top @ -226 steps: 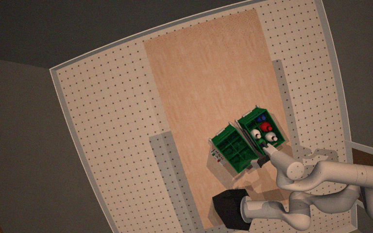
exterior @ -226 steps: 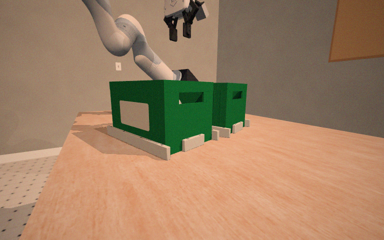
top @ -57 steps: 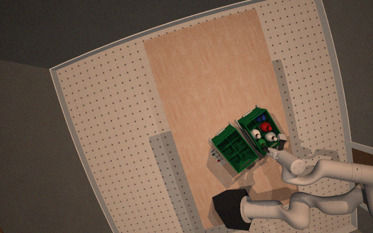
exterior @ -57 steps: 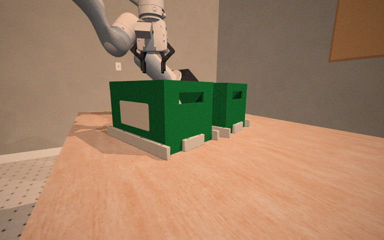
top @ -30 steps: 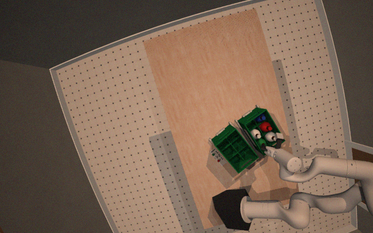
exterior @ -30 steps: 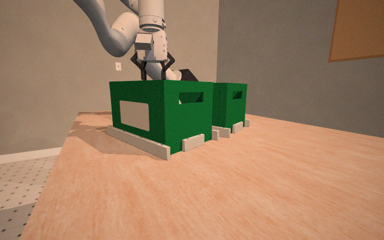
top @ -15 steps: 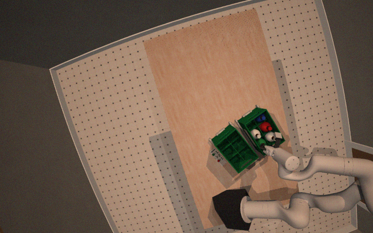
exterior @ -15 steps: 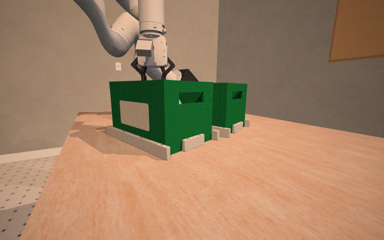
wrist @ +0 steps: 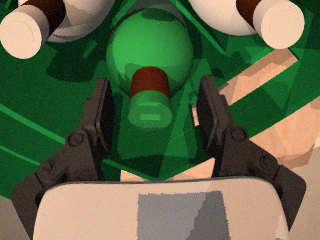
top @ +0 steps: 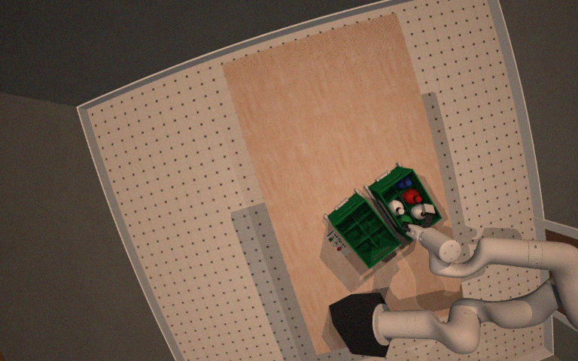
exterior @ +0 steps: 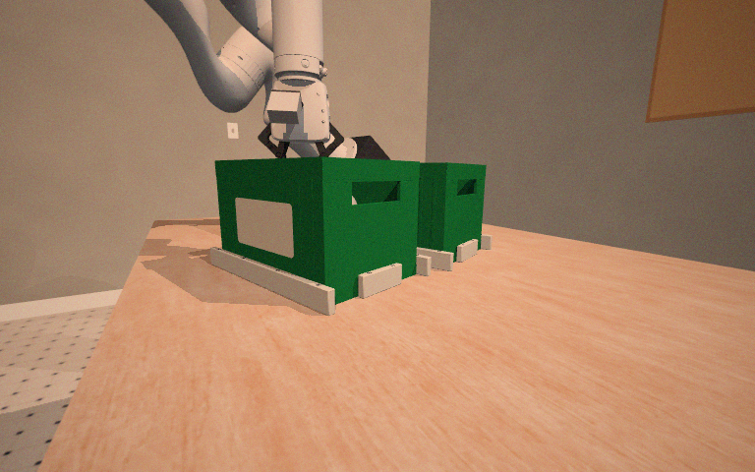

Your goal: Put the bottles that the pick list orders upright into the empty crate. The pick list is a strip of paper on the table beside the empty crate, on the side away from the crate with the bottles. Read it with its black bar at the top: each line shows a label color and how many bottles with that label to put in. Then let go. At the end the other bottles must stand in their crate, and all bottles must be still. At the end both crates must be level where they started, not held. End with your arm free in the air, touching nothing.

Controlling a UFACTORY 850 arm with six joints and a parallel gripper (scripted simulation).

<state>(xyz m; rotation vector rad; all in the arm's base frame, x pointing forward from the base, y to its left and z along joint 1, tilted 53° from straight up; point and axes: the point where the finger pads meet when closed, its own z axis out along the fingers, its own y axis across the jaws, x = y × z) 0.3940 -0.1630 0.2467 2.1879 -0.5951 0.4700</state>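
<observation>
My hand is 70 mm above the green bottle. Also, from my hand: red bottle (100 mm ahead, 70 mm to the right, 70 mm below); then pick list (330 mm to the left, 160 mm below); then blue bottle (190 mm ahead, 60 mm to the right, 70 mm below).
</observation>
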